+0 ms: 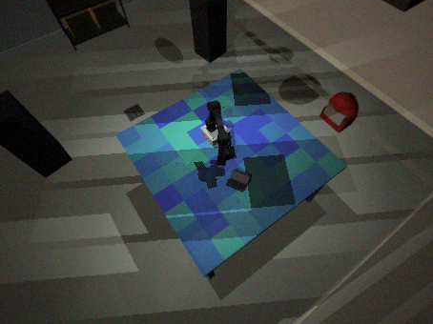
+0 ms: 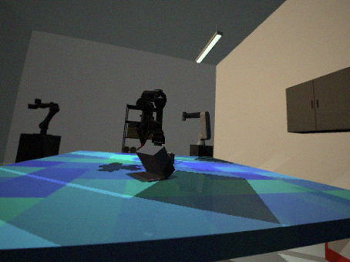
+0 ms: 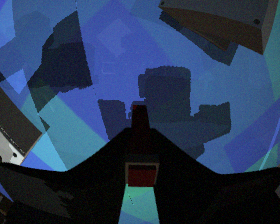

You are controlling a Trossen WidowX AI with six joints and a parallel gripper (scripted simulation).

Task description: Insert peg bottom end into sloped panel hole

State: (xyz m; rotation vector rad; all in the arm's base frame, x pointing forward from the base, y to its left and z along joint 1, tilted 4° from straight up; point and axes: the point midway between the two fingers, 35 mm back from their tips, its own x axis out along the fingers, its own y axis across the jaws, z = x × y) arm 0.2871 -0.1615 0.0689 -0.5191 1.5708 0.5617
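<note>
Right now the sloped panel is 17 cm ahead of my gripper tip, 2 cm to the left of it and 6 cm below it. Round my gripper tip: peg 2 cm above.
</note>
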